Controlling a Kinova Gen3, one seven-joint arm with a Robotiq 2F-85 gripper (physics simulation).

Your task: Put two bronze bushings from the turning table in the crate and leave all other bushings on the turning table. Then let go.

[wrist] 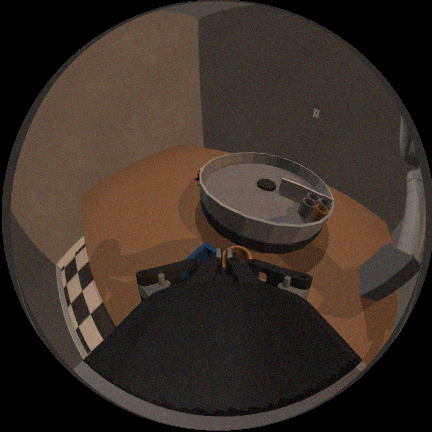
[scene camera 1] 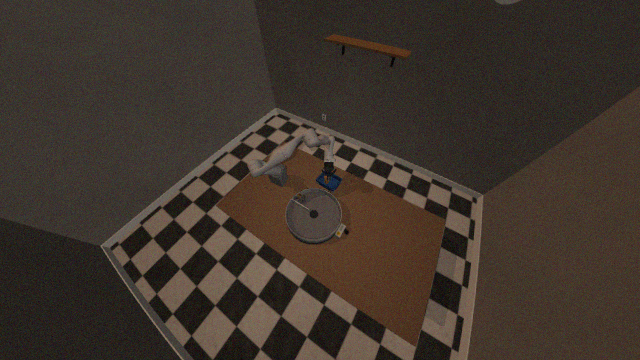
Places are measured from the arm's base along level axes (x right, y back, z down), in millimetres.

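Pixels of known places: gripper, fingertip midpoint: point(wrist: 223, 255) point(scene camera 1: 329, 180); arm's base at its link origin: point(scene camera 1: 276, 170).
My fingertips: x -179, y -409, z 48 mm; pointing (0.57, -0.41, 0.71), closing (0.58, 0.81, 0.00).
Note:
Ahead of a thing's pixels: the offset from my fingertips to its top centre. "spot": to the spot under its first point.
My gripper point(scene camera 1: 327, 174) point(wrist: 223, 255) is shut on the wall of a bronze bushing {dy +19, dx +4, dz -11 mm} point(wrist: 239, 248), seen as an orange ring at the fingertips in the wrist view. It is over the blue crate {dy +26, dx -51, dz +58 mm} point(scene camera 1: 335, 185) point(wrist: 202, 250); the hand hides much of the crate in the wrist view. Orange shows at the crate in the scene view, too small to tell held from lying bushings. The grey round turning table point(scene camera 1: 320, 229) point(wrist: 250, 219) bears another bronze bushing {dy +129, dx +242, dz +17 mm} point(wrist: 320, 213) and several grey bushings {dy +90, dx +241, dz +17 mm} point(wrist: 306, 207), standing close together near its rim.
A thin divider {spot: dy +56, dx +300, dz +15 mm} point(scene camera 1: 302, 205) point(wrist: 295, 190) stands on the turning table beside the bushings. A small box with a yellow mark {spot: dy -281, dx +299, dz +51 mm} point(scene camera 1: 340, 230) sits at the turning table's edge. The robot's base point(scene camera 1: 278, 176) point(wrist: 387, 275) stands to one side. A wall shelf point(scene camera 1: 367, 45) is far off.

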